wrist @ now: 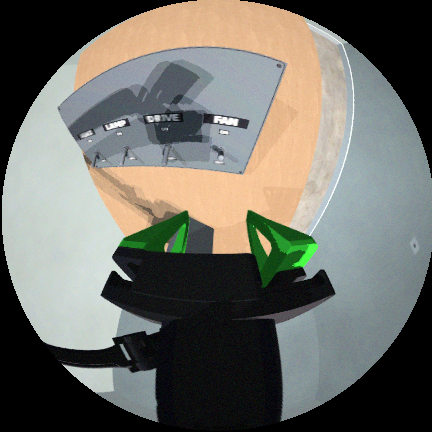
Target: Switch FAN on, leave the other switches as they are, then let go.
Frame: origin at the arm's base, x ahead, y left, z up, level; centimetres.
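Seen in the pictures: gripper, fingertip midpoint: [217, 214].
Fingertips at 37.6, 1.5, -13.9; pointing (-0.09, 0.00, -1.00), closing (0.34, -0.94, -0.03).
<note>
Pixels of each thing's top centre, then the offset from my fingertips to it, as dx, dy, dz. "*": a spot on its surface instead. Level surfaces: height alone.
- FAN switch, surface spot: [220, 154] * +2.7, +0.7, -14.1
- FAN label, middle of its top: [225, 120] +9.0, +2.0, -15.0
- DRIVE switch, surface spot: [167, 154] * -1.2, +11.5, -16.8
- LAMP switch, surface spot: [124, 156] * -4.1, +23.1, -16.9
- leftmost switch, surface spot: [95, 159] * -6.6, +34.7, -17.0
- wooden table top, its level: dz -28.3
The grey panel [250, 85] lies on the wooden table in the upper half of the wrist view. The FAN switch [220, 154] is at its right, below the FAN label [226, 121]. Its lever looks short here, and I cannot tell surely which way it is set. The DRIVE switch [167, 154], the LAMP switch [125, 156] and a leftmost switch [96, 159] with a blurred label stand in a row to the left, their levers pointing toward the lower edge. My gripper [217, 214] is partly open and empty, its green fingers apart from the panel and below the FAN switch in view.
The wooden table top [200, 192] extends around the panel, with its pale edge [327, 115] at the right. Shadows of the arm fall over the panel and table. A dark grey block-like shape [201, 239] shows behind the left finger. A black cable [85, 358] runs at the lower left.
</note>
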